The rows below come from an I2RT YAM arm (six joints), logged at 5 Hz.
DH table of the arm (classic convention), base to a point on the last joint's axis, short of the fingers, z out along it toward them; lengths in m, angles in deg. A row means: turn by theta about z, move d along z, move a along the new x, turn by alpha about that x. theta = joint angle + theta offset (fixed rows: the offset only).
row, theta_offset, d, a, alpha
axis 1, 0, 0.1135, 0.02, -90
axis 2, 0, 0, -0.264, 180
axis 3, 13.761, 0, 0.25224, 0
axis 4, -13.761, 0, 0.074, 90
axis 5, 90, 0, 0, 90
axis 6, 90, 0.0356, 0, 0
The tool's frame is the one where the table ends.
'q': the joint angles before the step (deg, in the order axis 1, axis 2, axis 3, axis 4, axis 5, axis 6). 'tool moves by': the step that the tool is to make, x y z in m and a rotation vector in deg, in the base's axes. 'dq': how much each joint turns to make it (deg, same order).
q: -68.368 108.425 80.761 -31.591 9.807 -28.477
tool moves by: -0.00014 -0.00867 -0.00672 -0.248 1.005 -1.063
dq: -0.357 2.130 1.328 0.649 1.243 0.085
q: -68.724 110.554 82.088 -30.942 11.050 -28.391
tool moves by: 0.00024 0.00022 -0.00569 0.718 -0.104 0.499
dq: -0.006 0.460 -0.557 0.435 -0.563 -0.260
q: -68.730 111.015 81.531 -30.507 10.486 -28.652
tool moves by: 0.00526 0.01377 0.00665 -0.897 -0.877 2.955
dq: 1.304 -3.095 -2.933 1.202 -1.254 -1.193
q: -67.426 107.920 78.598 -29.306 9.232 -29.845
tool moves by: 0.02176 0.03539 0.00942 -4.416 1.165 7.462
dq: 5.225 -6.522 -7.133 4.715 1.213 -3.536
